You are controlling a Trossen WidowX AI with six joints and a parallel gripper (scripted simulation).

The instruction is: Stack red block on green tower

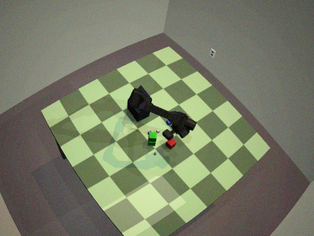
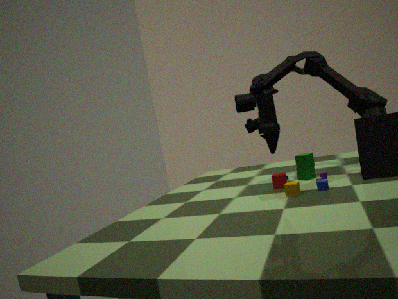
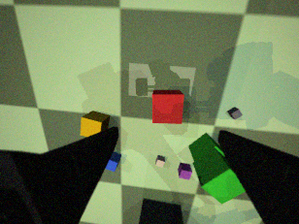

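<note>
Now: gripper tip 100 mm above the red block and 10 mm to the left of it. Round my gripper tip: tiny dark cube (130 mm to the right, 120 mm below, 20 mm behind); yellow cube (130 mm to the left, 110 mm below, 50 mm behind); purple cube (150 mm behind, 120 mm below, 60 mm to the right).
</note>
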